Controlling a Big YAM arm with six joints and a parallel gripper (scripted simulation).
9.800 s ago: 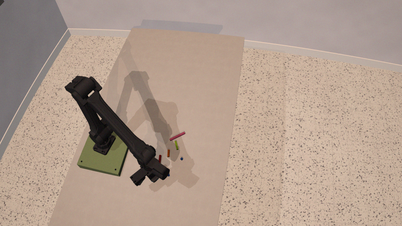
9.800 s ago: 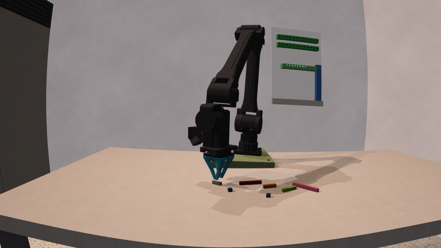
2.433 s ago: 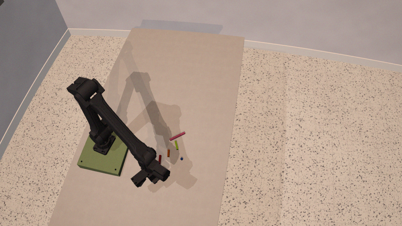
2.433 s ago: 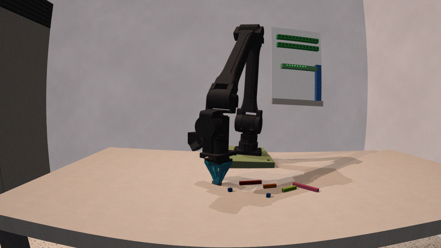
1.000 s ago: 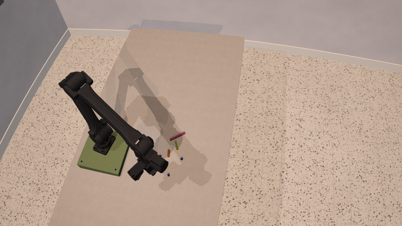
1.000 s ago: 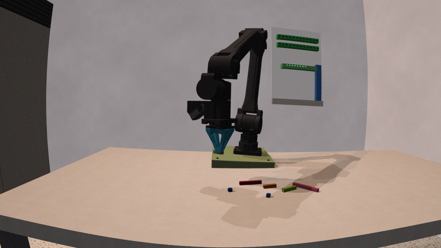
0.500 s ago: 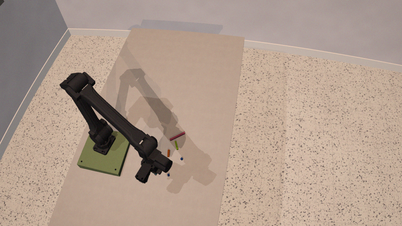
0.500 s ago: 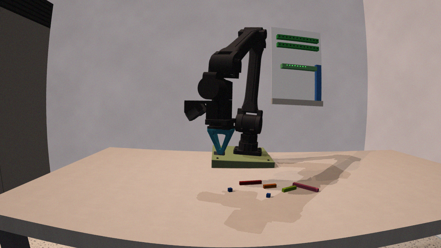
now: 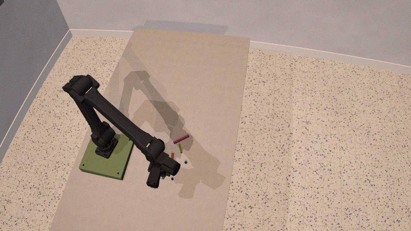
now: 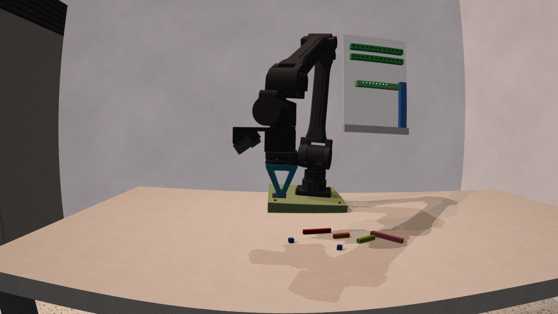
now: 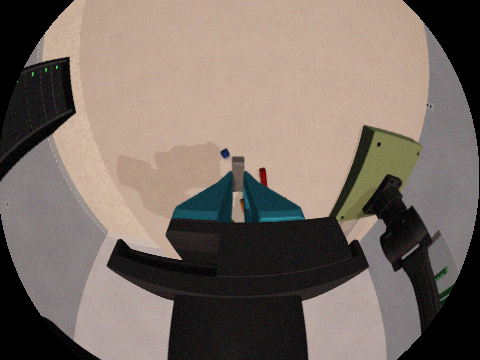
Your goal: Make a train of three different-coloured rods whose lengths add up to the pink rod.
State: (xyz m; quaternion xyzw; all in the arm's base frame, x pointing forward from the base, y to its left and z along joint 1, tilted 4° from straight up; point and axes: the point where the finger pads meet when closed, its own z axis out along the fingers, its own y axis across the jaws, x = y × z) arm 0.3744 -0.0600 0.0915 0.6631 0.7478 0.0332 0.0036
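Right now the red rod is 60 mm behind my hand, 80 mm to the left of it and 100 mm below it. From my hand the other things lie so: lime rod 10 mm behind, 200 mm to the left, 100 mm below; orange rod 30 mm behind, 140 mm to the left, 100 mm below; grey rod 10 mm below.
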